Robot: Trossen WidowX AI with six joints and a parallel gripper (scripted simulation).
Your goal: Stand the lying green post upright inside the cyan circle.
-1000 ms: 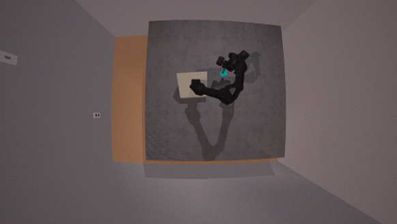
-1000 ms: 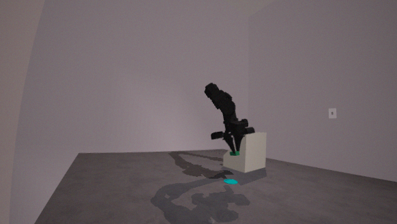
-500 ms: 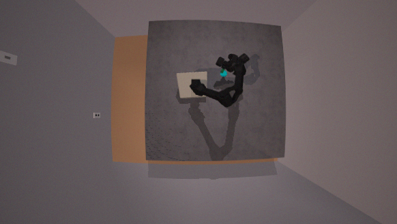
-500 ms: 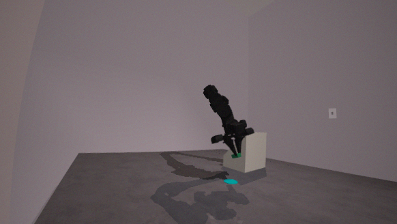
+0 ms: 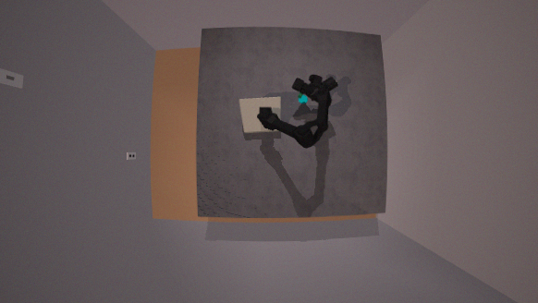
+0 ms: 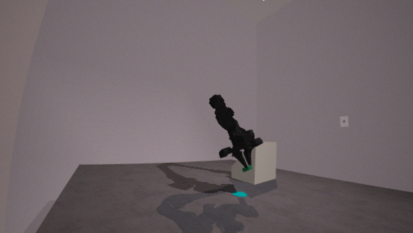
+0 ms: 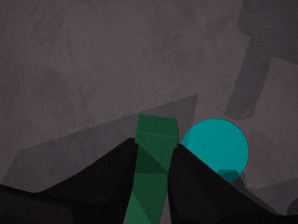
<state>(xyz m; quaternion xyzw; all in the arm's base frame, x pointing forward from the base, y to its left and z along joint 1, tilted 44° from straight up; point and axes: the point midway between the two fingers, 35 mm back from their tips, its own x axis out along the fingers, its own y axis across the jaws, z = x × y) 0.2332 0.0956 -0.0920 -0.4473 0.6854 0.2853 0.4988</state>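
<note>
My gripper tip is 2 cm short of the cyan circle, 3 cm to the left of it and 11 cm above it. The rest, counted from my gripper tip: green post (1 cm behind, 2 cm to the right, 1 cm below).
</note>
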